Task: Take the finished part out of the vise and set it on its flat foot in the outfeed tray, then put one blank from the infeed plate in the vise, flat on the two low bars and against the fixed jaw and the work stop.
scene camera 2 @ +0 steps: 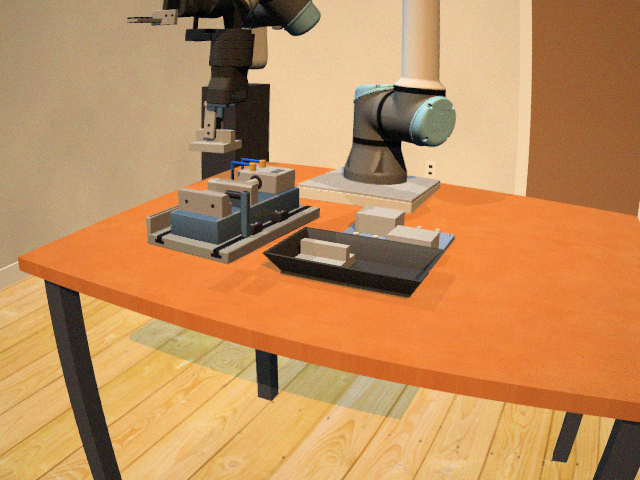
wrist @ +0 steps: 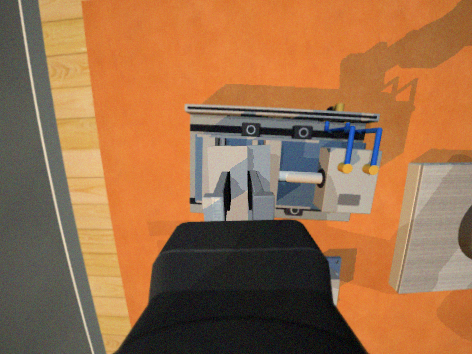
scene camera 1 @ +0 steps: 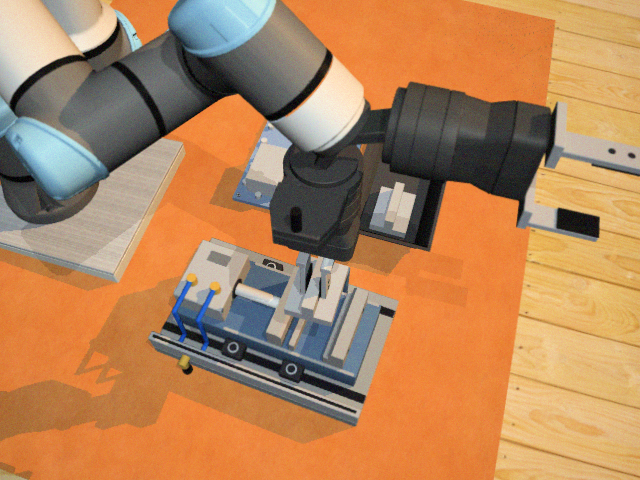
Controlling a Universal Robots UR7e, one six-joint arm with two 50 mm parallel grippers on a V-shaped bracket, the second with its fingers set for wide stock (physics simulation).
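Pixels of known places: hand, its tool point: [scene camera 2: 213, 127] [wrist: 239, 188] [scene camera 1: 315, 280]; arm's base, origin of its link: [scene camera 2: 375, 177].
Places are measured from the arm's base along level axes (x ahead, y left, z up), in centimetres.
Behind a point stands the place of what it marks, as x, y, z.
My gripper [scene camera 1: 313, 286] @(49.7, -3.0, 17.7) [scene camera 2: 209, 135] [wrist: 239, 192] @(49.7, -3.0, 17.7) is shut on the finished part [scene camera 1: 333, 304] @(52.3, -3.6, 15.3) [scene camera 2: 214, 146] @(52.1, -0.2, 14.9) [wrist: 225, 160] @(51.3, -4.7, 15.2), pale grey with a wide flat foot at the bottom. In the second scene view it hangs level, clear above the vise. The vise shows its fixed jaw [scene camera 1: 347, 330] [scene camera 2: 204, 203] @(54.6, -0.2, 5.5) and moving jaw [scene camera 1: 278, 328] [scene camera 2: 232, 190] @(46.3, -1.5, 5.8) standing apart. The part partly hides the low bars. The upright work stop [scene camera 2: 244, 214] @(50.5, 5.3, 3.6) stands at the vise's side. Blanks [scene camera 1: 266, 165] @(29.4, 18.5, 1.9) [scene camera 2: 379, 222] @(32.3, 20.4, 0.8) sit on the blue infeed plate [scene camera 1: 241, 195] @(27.3, 13.6, -1.6) [scene camera 2: 447, 241] @(27.2, 31.8, -1.6). The black outfeed tray [scene camera 1: 437, 217] @(57.3, 22.4, 1.7) [scene camera 2: 351, 276] @(55.1, 29.6, 0.3) stands beside it.
Another pale part [scene camera 1: 395, 211] @(51.2, 20.0, 2.3) [scene camera 2: 325, 250] @(51.0, 22.2, 1.3) with an upright rib sits in the outfeed tray. The vise's cylinder block [scene camera 1: 206, 263] @(33.0, -2.9, 7.2) [scene camera 2: 266, 179] @(37.6, -1.1, 6.2) [wrist: 350, 182] @(34.6, -3.9, 7.1) carries blue hoses. The second gripper's wide-set fingers point sideways at the right in the first scene view. The arm's base plate [scene camera 1: 129, 206] @(13.8, 2.4, 0.5) [scene camera 2: 330, 191] @(17.4, -0.6, -0.1) stands near.
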